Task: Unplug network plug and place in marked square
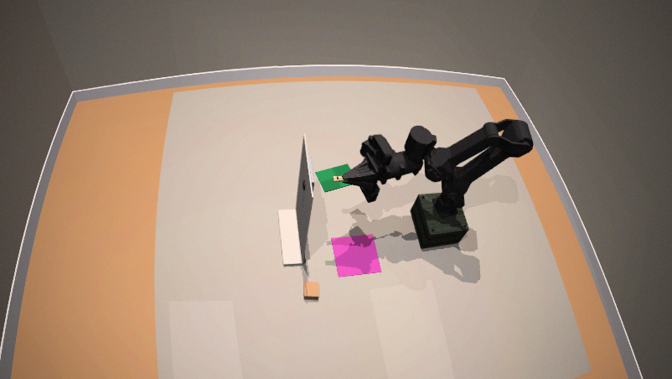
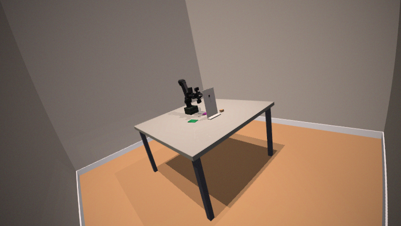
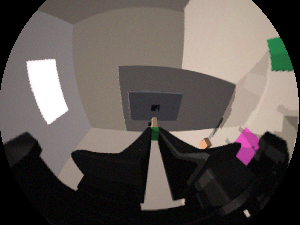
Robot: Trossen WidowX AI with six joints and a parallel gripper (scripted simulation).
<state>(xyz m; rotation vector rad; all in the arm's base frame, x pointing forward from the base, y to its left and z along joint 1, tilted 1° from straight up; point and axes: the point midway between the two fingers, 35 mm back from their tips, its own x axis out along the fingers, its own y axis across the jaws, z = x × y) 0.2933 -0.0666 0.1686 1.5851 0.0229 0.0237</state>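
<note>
Right now the magenta square is 50 mm behind my gripper tip, 90 mm to the left of it and 260 mm below it. From my gripper tip the other things lie so: grey panel: 90 mm ahead, 20 mm to the right, 110 mm below; network plug: right at my gripper tip.
</note>
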